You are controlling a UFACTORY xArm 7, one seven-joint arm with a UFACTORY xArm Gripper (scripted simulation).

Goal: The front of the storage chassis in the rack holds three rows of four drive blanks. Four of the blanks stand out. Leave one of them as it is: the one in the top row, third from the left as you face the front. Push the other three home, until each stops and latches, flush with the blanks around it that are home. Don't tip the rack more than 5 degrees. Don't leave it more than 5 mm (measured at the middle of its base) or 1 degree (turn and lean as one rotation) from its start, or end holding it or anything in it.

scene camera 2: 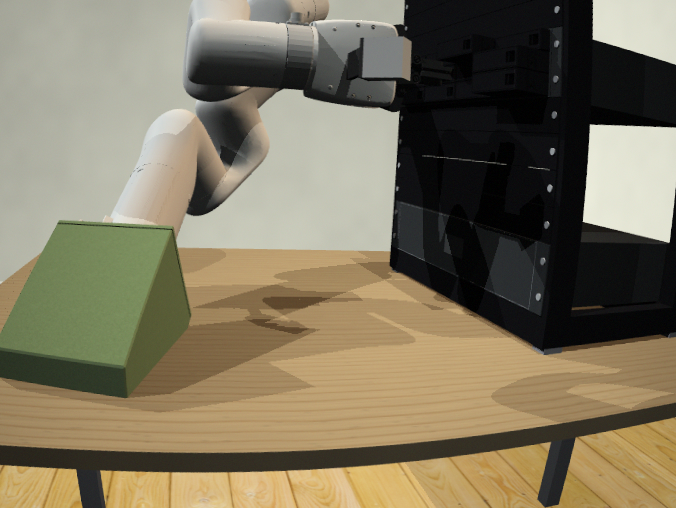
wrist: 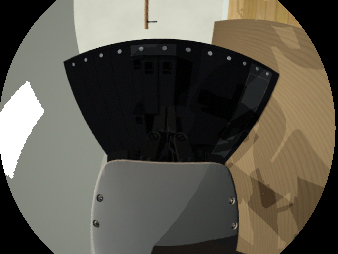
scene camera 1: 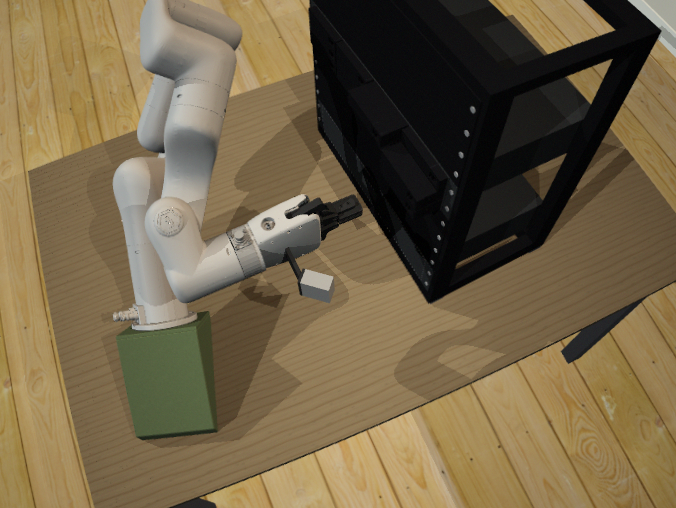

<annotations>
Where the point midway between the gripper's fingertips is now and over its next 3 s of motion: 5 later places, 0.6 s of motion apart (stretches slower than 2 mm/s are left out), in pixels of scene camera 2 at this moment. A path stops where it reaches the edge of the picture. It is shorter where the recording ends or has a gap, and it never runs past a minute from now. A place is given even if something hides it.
My gripper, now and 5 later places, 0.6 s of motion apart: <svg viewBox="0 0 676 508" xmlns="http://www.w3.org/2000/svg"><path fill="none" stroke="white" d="M446 75L475 77L487 79L489 80L495 81L501 82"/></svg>
</annotations>
